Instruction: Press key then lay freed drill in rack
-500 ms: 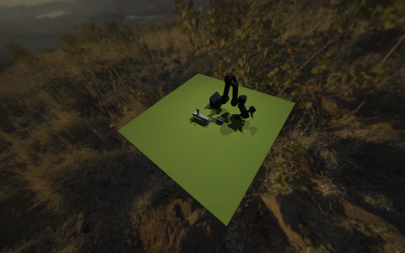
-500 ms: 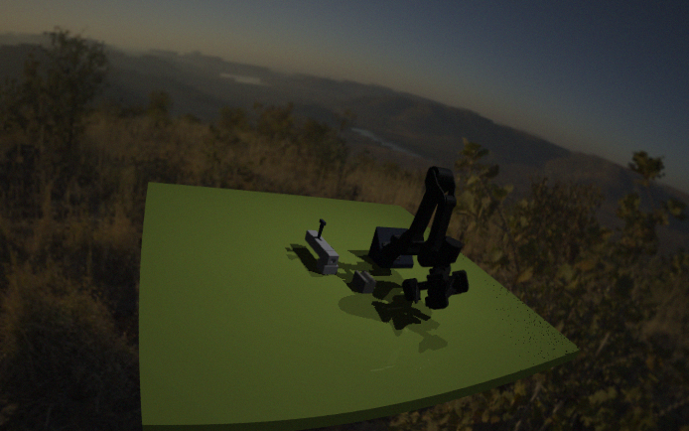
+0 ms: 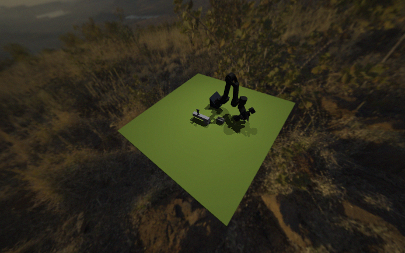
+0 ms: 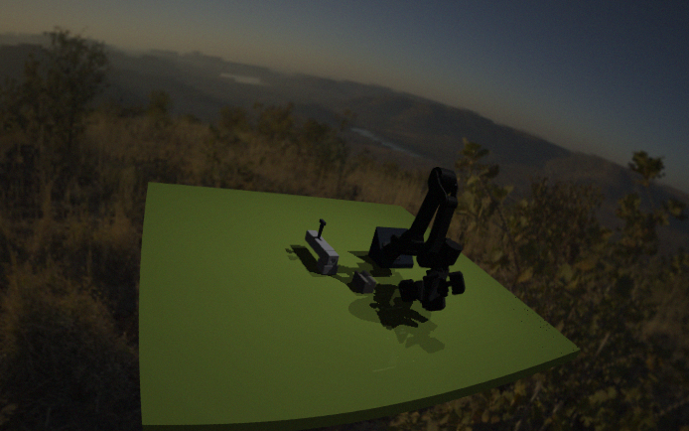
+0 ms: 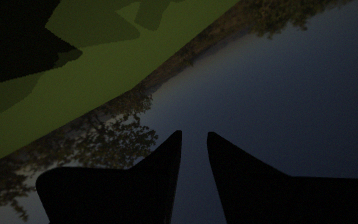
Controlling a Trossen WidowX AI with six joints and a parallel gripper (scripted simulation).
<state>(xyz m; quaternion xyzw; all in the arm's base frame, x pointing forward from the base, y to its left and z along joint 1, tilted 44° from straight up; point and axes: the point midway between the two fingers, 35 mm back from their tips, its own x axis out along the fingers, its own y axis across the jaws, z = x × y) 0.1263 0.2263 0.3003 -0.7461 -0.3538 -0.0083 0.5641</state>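
The dark key lies 44 cm to the right of my gripper tip, 11 cm ahead of it and 1 cm below it. From my gripper tip the other things lie so: drill 39 cm to the right, 11 cm ahead, 5 cm below; then pale grey block 41 cm to the right, 11 cm ahead, 6 cm below; then dark grey rack 24 cm to the right, 8 cm below, 3 cm ahead.
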